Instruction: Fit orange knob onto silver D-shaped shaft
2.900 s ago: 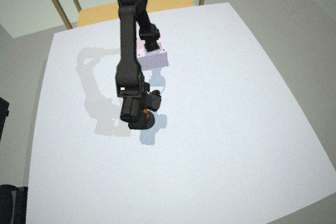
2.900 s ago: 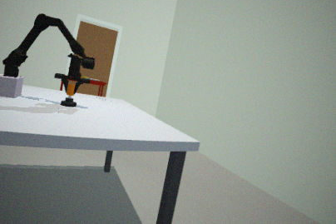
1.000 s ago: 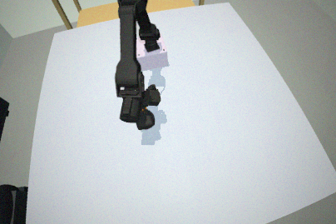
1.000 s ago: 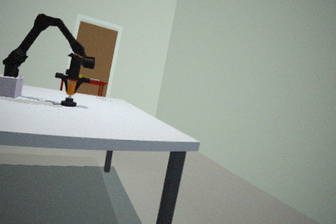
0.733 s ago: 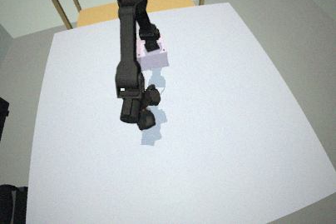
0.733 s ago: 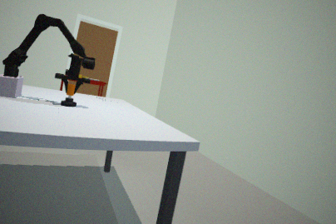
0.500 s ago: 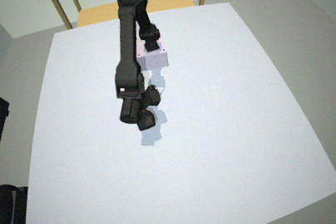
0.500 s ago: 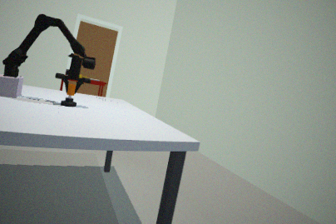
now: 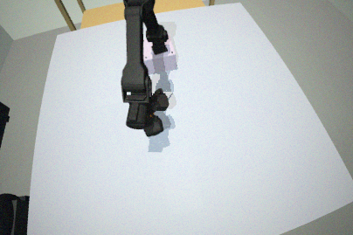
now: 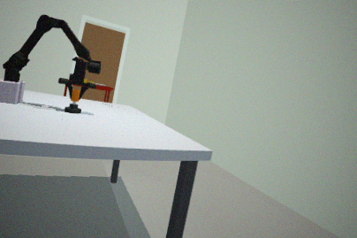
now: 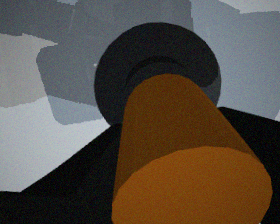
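Now: the orange knob 30 mm above my gripper tip. Round my gripper tip: round dark pedestal 40 mm below.
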